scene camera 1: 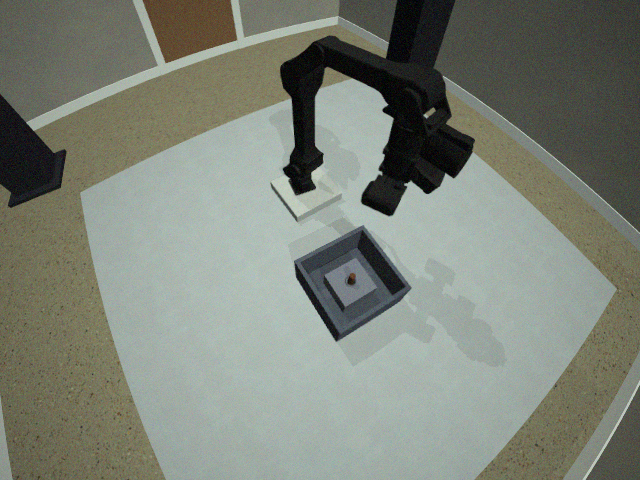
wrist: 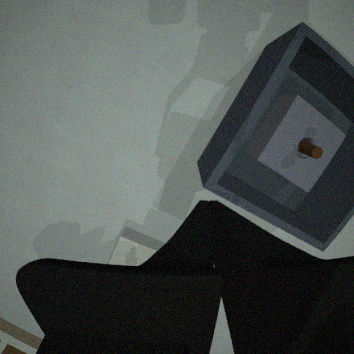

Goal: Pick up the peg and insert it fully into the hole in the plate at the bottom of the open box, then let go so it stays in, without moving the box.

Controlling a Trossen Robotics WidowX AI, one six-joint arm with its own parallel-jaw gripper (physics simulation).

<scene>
The pictures show: the gripper, a grey box and a light grey plate.
The gripper shows as well in the wrist view.
</scene>
